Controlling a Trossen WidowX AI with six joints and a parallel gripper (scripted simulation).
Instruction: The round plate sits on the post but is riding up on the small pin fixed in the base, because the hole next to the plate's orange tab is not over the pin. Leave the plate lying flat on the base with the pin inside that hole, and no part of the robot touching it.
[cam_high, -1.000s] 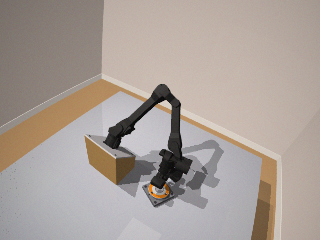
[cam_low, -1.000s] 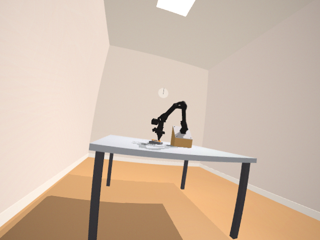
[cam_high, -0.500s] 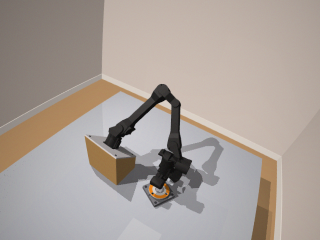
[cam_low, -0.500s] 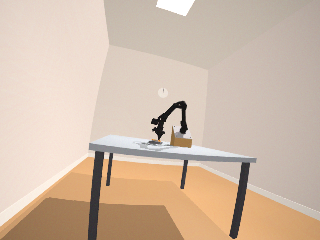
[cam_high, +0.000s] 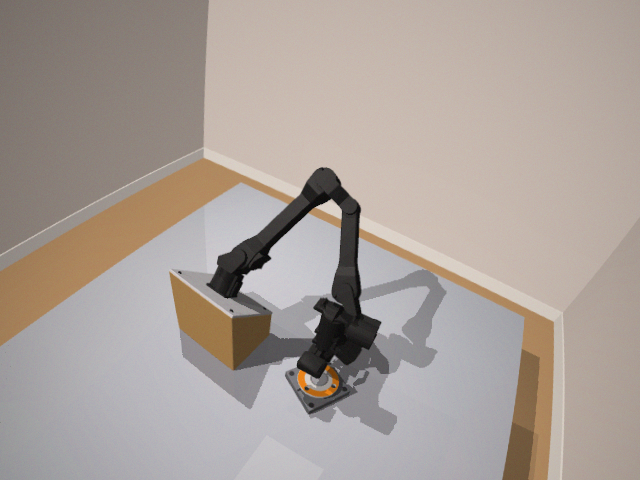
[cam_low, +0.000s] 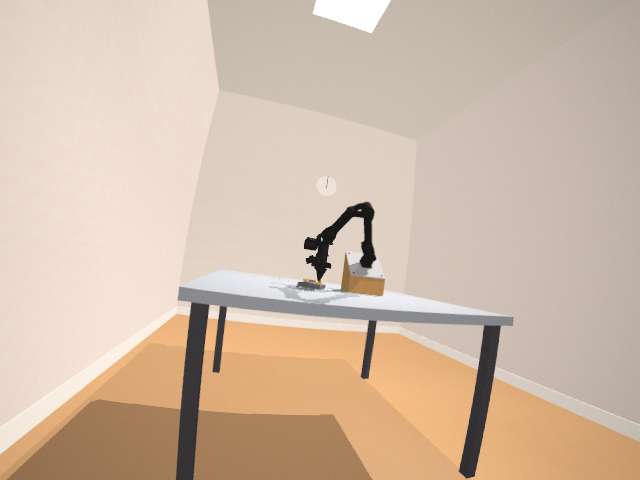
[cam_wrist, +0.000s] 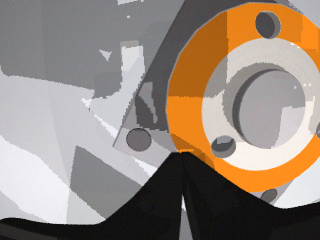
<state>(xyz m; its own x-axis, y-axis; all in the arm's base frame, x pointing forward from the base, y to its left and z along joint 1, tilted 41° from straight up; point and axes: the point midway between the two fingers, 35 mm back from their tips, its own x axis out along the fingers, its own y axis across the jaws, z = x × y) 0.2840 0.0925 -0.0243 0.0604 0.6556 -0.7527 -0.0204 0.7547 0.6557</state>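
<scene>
Now: gripper tip 3 cm to the left of the round plate, 1 cm short of it and 1 cm above it.
</scene>
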